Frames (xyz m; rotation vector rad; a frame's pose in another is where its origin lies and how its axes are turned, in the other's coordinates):
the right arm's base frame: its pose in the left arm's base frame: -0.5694 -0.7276 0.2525 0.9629 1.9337 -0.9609
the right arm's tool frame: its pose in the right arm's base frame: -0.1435 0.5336 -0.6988 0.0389 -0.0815 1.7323
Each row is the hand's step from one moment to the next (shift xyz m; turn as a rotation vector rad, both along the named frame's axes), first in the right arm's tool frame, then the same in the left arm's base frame.
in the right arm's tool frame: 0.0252 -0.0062 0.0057 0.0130 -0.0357 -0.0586
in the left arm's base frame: 0.0231 0.0049 -0.0121 -0.0113 0.0679 -0.0117
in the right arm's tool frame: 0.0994 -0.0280 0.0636 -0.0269 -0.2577 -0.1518
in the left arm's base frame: 0.0997 -0.0160 -0.0671 -0.1315 0.2101 -0.1695
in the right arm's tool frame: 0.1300 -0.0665 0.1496 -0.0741 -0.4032 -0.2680
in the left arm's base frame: 0.1376 -0.0705 -0.1407 -0.2427 0.3457 -0.2479
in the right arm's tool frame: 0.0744 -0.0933 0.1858 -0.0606 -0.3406 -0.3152
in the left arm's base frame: 0.0868 -0.1118 -0.1695 -0.2238 0.3718 -0.1752
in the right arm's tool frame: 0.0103 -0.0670 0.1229 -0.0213 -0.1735 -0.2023
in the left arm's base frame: 0.0197 -0.0846 -0.1103 -0.1148 0.2297 -0.0746
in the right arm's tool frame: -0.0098 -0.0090 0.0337 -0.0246 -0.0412 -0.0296
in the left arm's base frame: -0.0038 -0.0302 -0.0196 -0.0412 0.0319 -0.0216
